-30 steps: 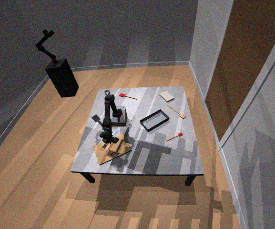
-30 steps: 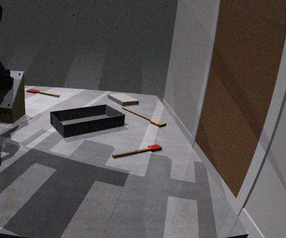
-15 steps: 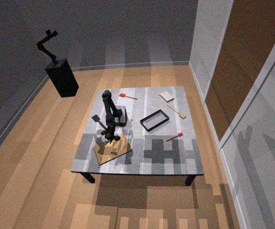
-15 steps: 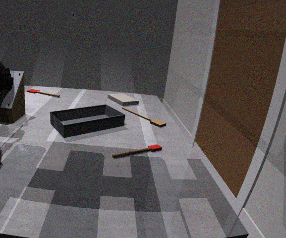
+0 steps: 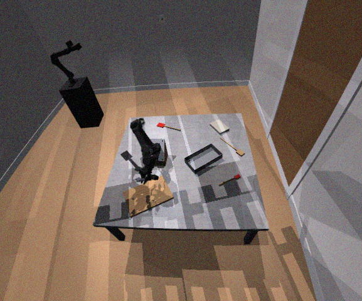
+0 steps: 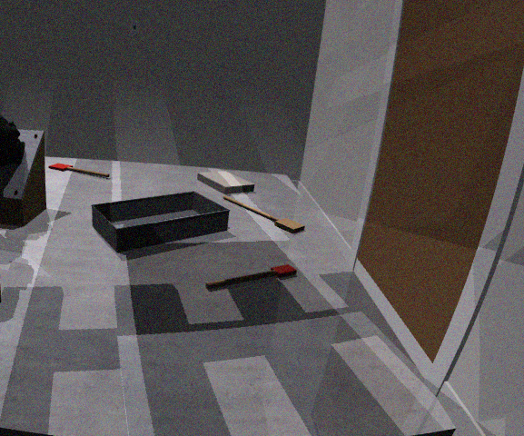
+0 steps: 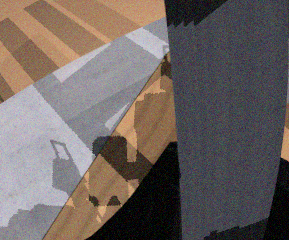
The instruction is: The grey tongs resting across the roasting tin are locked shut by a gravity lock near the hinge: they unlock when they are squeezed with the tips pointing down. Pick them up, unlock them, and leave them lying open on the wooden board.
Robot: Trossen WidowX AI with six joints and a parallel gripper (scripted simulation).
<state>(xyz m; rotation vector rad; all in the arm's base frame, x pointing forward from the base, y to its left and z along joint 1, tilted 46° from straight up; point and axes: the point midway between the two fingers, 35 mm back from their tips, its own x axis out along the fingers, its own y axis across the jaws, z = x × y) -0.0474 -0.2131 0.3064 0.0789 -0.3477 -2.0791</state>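
Now: gripper tip 10 mm to the right of the wooden board and 180 mm above it. From my gripper tip the other things lie so: roasting tin 470 mm ahead, 350 mm to the left, 160 mm below; dark flat tool 210 mm behind, 400 mm to the left, 190 mm below; grey block 680 mm ahead, 770 mm to the left, 180 mm below.
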